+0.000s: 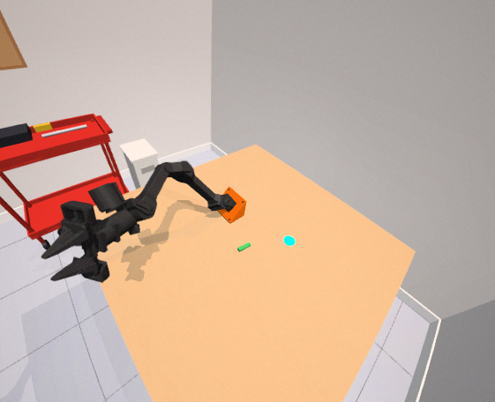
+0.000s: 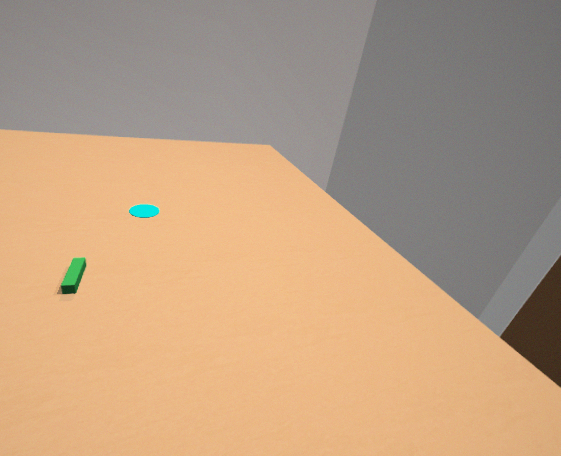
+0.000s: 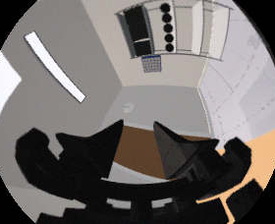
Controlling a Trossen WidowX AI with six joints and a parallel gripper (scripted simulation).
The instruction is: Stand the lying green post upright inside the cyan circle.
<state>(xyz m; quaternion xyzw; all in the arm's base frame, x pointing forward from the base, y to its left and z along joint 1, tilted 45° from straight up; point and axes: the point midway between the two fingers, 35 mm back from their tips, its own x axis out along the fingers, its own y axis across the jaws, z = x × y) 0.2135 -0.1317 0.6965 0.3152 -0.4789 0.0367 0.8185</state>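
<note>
Now: the green post 54 cm to the left of my gripper tip, 45 cm below it and 3 cm behind it. From my gripper tip the other things lie so: cyan circle 75 cm to the left, 46 cm below, 7 cm ahead.
</note>
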